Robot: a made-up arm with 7 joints. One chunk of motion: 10 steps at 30 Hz.
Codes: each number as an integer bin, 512 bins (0 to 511) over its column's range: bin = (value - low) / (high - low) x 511, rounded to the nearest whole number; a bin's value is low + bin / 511 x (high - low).
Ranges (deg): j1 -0.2..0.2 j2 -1.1..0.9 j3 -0.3..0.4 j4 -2..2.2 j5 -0.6..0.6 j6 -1.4..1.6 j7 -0.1..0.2
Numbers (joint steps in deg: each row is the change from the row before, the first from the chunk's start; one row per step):
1: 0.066 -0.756 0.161 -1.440 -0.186 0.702 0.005
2: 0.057 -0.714 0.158 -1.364 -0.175 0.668 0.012
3: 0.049 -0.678 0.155 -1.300 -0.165 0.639 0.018
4: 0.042 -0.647 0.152 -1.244 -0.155 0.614 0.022
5: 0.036 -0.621 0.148 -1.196 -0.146 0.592 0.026
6: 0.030 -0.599 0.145 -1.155 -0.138 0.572 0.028
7: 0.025 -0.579 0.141 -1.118 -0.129 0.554 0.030
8: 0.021 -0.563 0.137 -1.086 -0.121 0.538 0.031
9: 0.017 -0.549 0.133 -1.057 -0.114 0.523 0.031
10: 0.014 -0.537 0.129 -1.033 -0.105 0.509 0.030
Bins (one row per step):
1: 340 88 337 68 176 358 179
2: 328 99 334 77 181 352 191
3: 318 108 332 85 185 347 201
4: 309 116 330 92 189 343 208
5: 301 122 327 98 193 339 215
6: 294 128 325 103 197 336 218
7: 287 133 322 107 201 333 221
8: 282 137 319 111 204 330 223
9: 277 141 316 115 207 328 223
10: 273 144 313 118 211 325 221

